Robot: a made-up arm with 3 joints. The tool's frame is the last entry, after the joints. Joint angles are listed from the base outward. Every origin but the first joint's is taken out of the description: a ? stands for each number. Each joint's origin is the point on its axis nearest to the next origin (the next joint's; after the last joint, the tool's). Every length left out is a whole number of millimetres.
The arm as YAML. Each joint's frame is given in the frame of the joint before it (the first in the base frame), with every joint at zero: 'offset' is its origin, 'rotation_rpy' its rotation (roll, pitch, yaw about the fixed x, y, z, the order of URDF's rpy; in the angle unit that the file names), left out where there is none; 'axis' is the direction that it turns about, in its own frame. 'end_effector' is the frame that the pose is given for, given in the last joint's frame.
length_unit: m
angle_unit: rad
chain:
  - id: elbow
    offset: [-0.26, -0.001, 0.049]
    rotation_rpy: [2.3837, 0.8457, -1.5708]
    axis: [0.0, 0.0, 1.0]
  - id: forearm
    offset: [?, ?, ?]
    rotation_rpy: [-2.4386, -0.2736, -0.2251]
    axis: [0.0, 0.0, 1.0]
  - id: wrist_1
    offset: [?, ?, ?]
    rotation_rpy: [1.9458, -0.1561, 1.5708]
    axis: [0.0, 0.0, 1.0]
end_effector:
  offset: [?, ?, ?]
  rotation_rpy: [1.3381, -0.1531, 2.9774]
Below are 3 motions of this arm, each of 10 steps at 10 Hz.
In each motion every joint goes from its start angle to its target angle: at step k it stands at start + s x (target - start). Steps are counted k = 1, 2, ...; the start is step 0. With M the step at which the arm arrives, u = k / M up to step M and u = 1 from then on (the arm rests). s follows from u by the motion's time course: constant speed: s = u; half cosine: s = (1 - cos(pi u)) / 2; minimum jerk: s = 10 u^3 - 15 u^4 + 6 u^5.
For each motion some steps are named. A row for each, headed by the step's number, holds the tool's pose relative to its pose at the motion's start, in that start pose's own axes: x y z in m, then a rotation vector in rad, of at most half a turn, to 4 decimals.
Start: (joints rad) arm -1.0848 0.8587 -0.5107
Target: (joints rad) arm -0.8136 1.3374 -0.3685
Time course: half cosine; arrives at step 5
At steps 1, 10:
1: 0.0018 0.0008 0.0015 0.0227 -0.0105 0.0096
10: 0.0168 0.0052 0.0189 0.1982 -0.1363 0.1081

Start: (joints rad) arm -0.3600 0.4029 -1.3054
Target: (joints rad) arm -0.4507 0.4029 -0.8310
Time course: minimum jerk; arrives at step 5
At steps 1, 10:
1: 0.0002 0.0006 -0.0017 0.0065 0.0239 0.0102
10: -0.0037 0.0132 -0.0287 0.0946 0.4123 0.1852

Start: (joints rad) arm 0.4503 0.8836 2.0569
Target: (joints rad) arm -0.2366 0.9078 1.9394
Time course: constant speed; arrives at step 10
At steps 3, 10:
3: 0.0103 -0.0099 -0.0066 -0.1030 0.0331 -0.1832
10: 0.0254 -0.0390 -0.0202 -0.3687 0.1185 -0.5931

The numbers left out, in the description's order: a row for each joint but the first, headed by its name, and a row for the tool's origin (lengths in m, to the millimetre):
forearm: 0.014 -0.061 0.0
wrist_1: 0.011 -0.031 0.0
tool: -0.069 0.029 0.0

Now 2 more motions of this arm.
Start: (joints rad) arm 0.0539 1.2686 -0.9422
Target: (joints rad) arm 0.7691 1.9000 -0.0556
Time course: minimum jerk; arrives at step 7
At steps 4, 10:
4: 0.0285 -0.0193 -0.0296 0.1227 0.2835 -0.0489
10: 0.0393 -0.0324 -0.0428 0.1663 0.4292 -0.0444

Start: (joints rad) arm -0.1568 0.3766 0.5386
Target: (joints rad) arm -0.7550 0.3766 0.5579
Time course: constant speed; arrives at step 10
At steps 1, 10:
1: -0.0007 0.0022 -0.0020 -0.0574 -0.0074 0.0131
10: -0.0072 0.0151 -0.0247 -0.5755 -0.0734 0.1262

